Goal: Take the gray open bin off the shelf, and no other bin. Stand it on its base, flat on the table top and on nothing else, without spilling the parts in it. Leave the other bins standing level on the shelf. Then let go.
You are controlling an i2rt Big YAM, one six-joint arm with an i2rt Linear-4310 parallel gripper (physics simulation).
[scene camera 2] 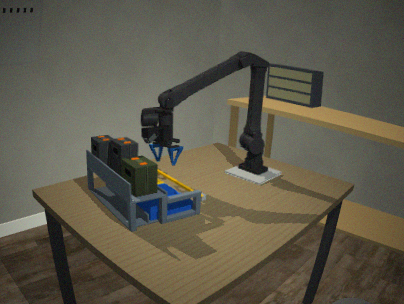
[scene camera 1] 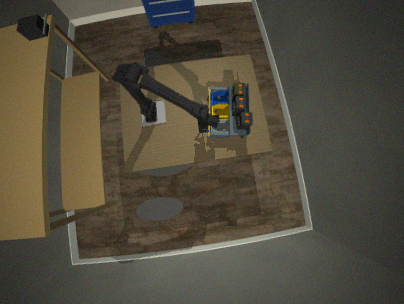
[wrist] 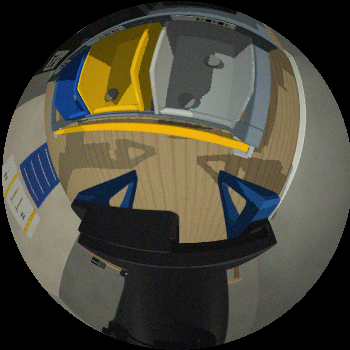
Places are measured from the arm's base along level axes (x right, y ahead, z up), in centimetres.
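Pixels of known places: gripper, fingertip midpoint: (scene camera 2: 165, 163) (wrist: 177, 174); arm's base at its link origin: (scene camera 2: 253, 169) (scene camera 1: 151, 114).
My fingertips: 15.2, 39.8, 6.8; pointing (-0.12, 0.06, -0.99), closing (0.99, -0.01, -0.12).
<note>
For each thing: its top centre in the pictures, then the offset to it from my fingertips, as dx, dy, dz. Level surfaces: height alone.
- gray open bin at its top centre: (wrist: 207, 49) (scene camera 1: 222, 126) +3.0, +14.2, -0.1
- yellow bin at its top centre: (wrist: 104, 57) (scene camera 1: 223, 110) -8.8, +16.3, -0.1
- blue bin at its top centre: (wrist: 64, 81) (scene camera 2: 164, 189) (scene camera 1: 223, 96) -19.9, +18.1, -0.1
- yellow bar at its top centre: (wrist: 103, 126) (scene camera 2: 171, 178) -10.2, +5.9, -1.7
- wooden table at its surface level: dz -8.2
The gray open bin (wrist: 175, 75) (scene camera 1: 220, 128) stands in the shelf (wrist: 260, 90) (scene camera 1: 240, 131) (scene camera 2: 162, 210) at one end of its row, beside the yellow bin (wrist: 115, 75) (scene camera 1: 220, 110). Two small round parts lie in the gray bin in the wrist view. The blue bin (wrist: 70, 95) (scene camera 1: 219, 95) (scene camera 2: 172, 206) is at the other end. My gripper (wrist: 177, 174) (scene camera 2: 166, 162) is open and empty. It points down, above the shelf's front side and apart from the gray bin. In scene camera 1 the arm hides part of the gray bin and the fingertips.
A yellow bar (wrist: 165, 130) (scene camera 2: 175, 181) runs along the shelf's front. Several dark cases with orange marks, one of them green (scene camera 2: 140, 175) (scene camera 1: 239, 90), stand on the shelf's upper rear part. The shelf stands on the wooden table (scene camera 1: 175, 145) (scene camera 2: 280, 235). The arm's white base plate (scene camera 1: 160, 112) (scene camera 2: 255, 175) is across from it.
</note>
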